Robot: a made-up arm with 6 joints.
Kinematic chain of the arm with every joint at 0, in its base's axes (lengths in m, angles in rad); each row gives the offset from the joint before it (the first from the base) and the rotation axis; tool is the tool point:
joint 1: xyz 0 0 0.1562 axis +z
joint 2: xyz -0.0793 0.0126 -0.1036 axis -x
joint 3: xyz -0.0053 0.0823 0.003 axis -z
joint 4: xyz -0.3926 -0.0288 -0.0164 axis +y
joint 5: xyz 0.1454 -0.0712 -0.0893 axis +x
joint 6: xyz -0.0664 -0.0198 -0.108 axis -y
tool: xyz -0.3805 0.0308 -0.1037
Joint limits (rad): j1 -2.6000..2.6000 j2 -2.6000..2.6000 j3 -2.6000..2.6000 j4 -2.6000..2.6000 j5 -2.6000..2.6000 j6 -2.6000..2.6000
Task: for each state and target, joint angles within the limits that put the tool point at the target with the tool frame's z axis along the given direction. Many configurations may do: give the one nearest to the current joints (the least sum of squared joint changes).
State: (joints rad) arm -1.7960 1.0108 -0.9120 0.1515 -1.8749 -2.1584
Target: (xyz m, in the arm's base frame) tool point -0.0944 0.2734 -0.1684 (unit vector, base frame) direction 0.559 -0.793 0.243
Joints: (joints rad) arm -1.5093 0.5420 -0.8223 -0.2055 -2.2217 -2.0882
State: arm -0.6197 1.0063 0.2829 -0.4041 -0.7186 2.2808
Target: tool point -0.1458 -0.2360 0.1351 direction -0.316 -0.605 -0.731
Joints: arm 0.1413 0.7812 0.8600 -0.7371 -0.4711 2.0835
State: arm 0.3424 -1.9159 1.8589 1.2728 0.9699 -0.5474
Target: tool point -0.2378 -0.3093 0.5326 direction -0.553 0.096 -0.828
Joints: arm 0.7172 -1.2118 1.2037 1.5714 0.8836 -0.7732
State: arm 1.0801 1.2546 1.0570 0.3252 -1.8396 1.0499
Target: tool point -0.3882 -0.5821 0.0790 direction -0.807 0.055 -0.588
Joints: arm 1.0066 1.0472 0.9890 0.3924 -1.9416 1.4053
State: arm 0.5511 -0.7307 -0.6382 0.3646 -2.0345 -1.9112
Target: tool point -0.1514 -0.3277 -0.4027 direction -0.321 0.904 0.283
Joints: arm 1.3107 -0.6495 -0.9347 0.6089 -2.6000 -2.1402
